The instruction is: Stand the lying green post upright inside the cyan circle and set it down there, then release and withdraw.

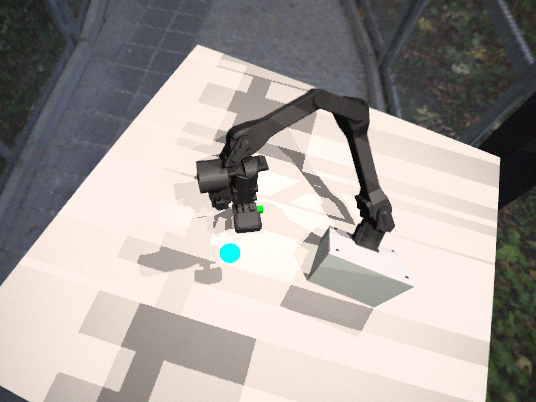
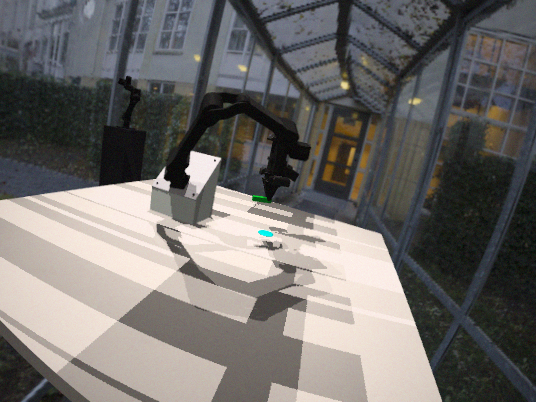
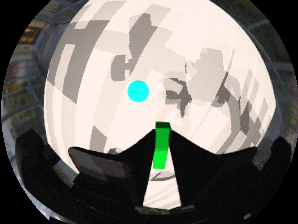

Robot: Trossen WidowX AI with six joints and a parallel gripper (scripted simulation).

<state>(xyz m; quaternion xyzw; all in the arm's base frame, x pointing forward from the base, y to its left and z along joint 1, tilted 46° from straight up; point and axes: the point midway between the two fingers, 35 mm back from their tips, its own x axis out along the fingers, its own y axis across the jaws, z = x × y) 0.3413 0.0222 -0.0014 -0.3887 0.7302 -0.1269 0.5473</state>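
The cyan circle lies 1 cm ahead of my gripper tip, 7 cm to the left of it and 15 cm below it. The rest, counted from my gripper tip: green post: 2 cm behind, 1 cm to the right.
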